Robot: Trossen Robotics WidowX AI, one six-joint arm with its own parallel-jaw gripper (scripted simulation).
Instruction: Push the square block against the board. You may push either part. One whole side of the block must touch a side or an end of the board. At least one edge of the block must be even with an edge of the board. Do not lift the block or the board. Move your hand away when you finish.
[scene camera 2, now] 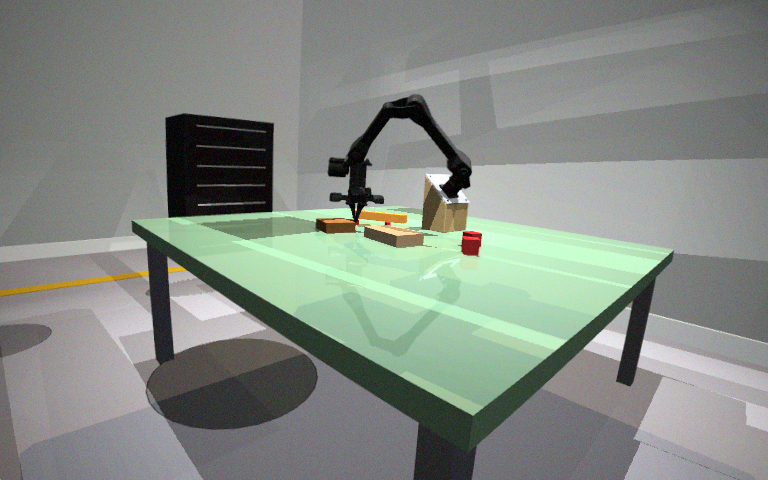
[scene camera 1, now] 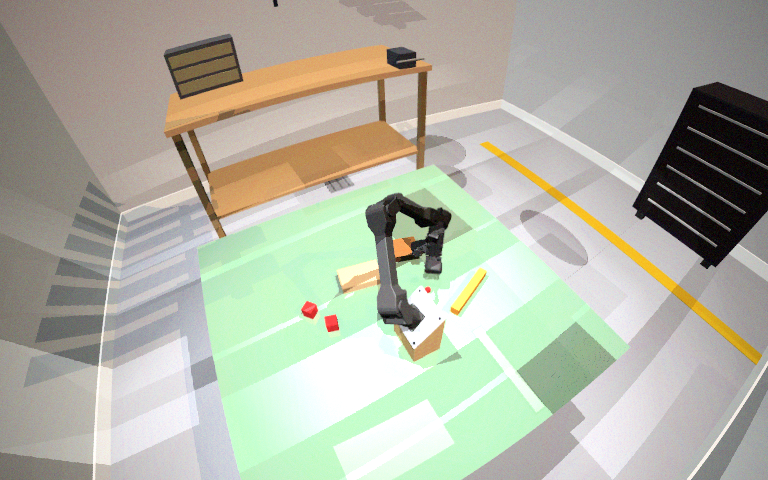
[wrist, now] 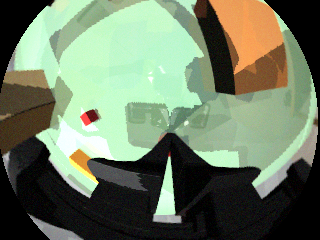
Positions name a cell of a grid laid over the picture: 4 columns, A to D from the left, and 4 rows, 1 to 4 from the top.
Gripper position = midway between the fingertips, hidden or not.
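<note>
My gripper (scene camera 2: B2), (scene camera 1: C3), (wrist: C3). Tan board (scene camera 1: B3), (scene camera 2: C2); out of frame in the wrist view.
</note>
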